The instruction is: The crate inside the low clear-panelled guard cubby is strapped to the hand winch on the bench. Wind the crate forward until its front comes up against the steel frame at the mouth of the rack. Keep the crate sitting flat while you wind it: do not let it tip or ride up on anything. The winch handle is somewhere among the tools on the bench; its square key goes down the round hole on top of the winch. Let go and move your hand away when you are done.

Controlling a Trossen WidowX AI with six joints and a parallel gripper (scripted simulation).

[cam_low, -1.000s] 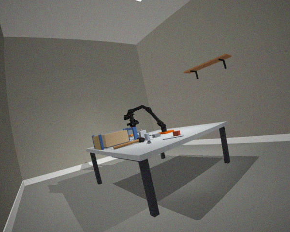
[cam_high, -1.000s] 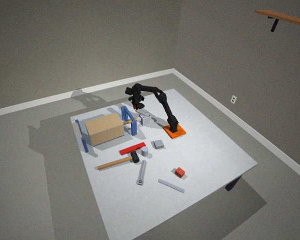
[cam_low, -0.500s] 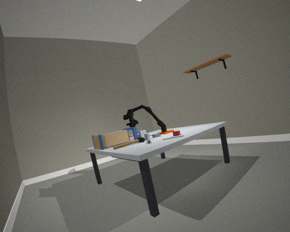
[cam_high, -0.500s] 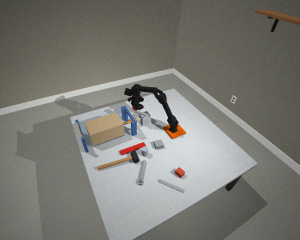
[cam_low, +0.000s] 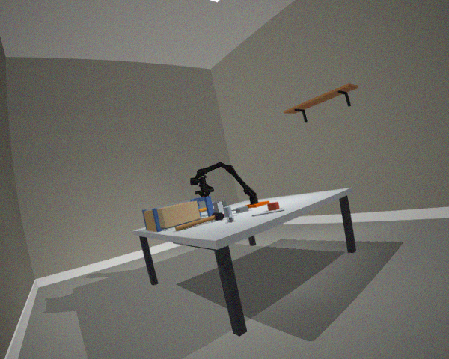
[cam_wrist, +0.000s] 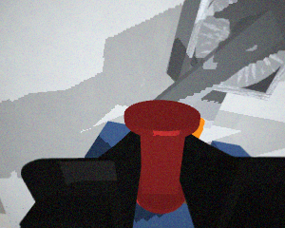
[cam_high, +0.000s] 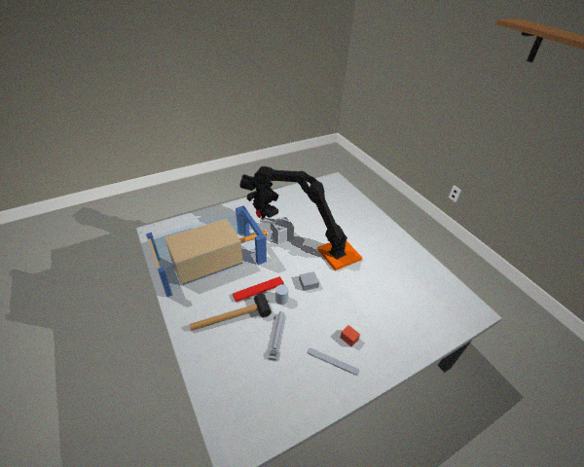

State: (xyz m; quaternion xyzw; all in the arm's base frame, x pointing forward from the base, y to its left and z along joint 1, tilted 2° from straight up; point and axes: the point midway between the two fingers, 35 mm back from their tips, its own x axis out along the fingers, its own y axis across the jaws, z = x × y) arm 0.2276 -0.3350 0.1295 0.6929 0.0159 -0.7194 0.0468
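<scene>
My gripper tip is 30 mm past the grey crank arm, 30 mm to the right of it and 10 mm above it. From my gripper tip the other things lie so: red bar (210 mm ahead, 310 mm to the left, 110 mm below); then red knob (20 mm above); then grey winch (90 mm behind, 60 mm to the left, 80 mm below).
</scene>
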